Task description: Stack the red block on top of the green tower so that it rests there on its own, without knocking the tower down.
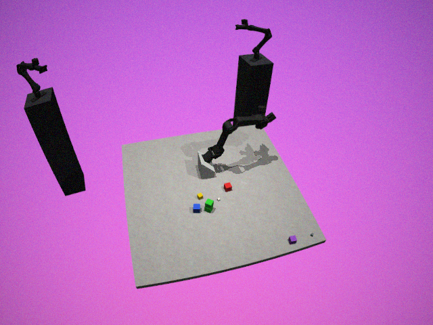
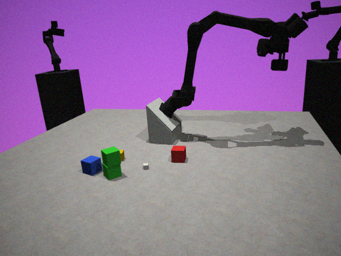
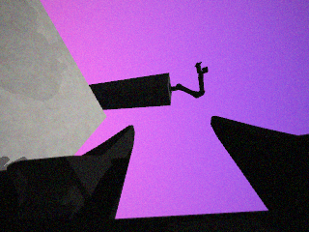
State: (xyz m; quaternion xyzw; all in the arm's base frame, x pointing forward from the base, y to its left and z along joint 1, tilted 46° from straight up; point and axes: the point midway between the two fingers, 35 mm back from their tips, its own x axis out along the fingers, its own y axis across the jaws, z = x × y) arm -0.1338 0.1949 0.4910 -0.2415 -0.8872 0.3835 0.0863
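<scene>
Now: gripper tip 420 mm to the left of the red block, 370 mm short of it and 310 mm above it. From my gripper tip the other things lie so: tiny white cube 520 mm to the right, 440 mm ahead, 330 mm below; yellow cube 640 mm to the right, 370 mm ahead, 320 mm below; blue cube 700 mm to the right, 470 mm ahead, 310 mm below.
</scene>
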